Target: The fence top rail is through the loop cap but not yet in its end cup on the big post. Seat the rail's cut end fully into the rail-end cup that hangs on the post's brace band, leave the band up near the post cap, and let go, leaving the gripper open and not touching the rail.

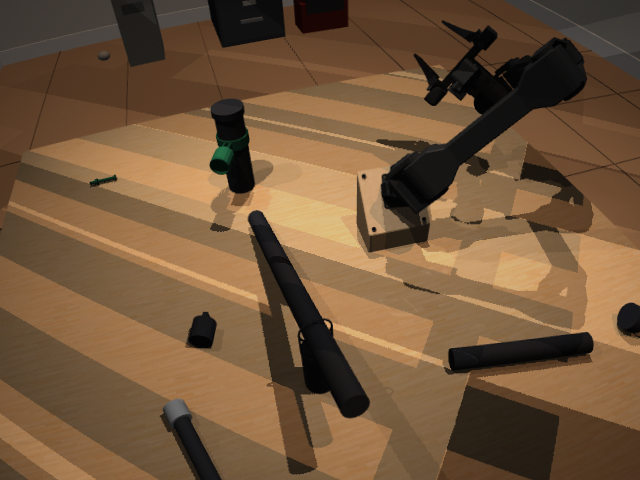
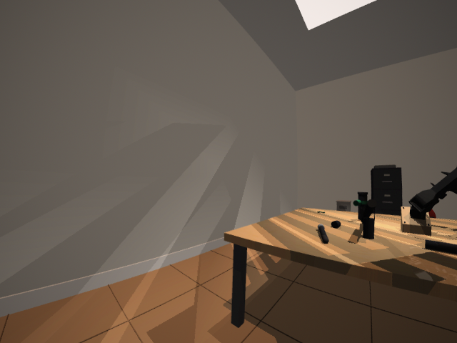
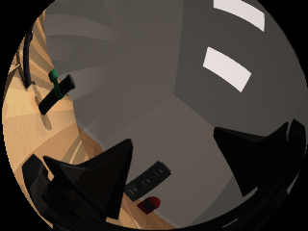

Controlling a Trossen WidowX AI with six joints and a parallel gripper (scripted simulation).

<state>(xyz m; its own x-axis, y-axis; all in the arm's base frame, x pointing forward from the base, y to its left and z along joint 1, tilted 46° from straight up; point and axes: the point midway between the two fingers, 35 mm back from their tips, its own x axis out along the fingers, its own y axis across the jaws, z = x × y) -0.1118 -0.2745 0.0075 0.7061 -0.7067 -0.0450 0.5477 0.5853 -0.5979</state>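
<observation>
Right now the rail-end cup is 430 mm ahead of my gripper tip, 60 mm to the left of it and 180 mm below it. The rest, counted from my gripper tip: green bolt 750 mm ahead, 90 mm to the right, 300 mm below; short line post 310 mm ahead, 520 mm to the left, 200 mm below; dark tube 20 mm behind, 540 mm to the left, 290 mm below.
</observation>
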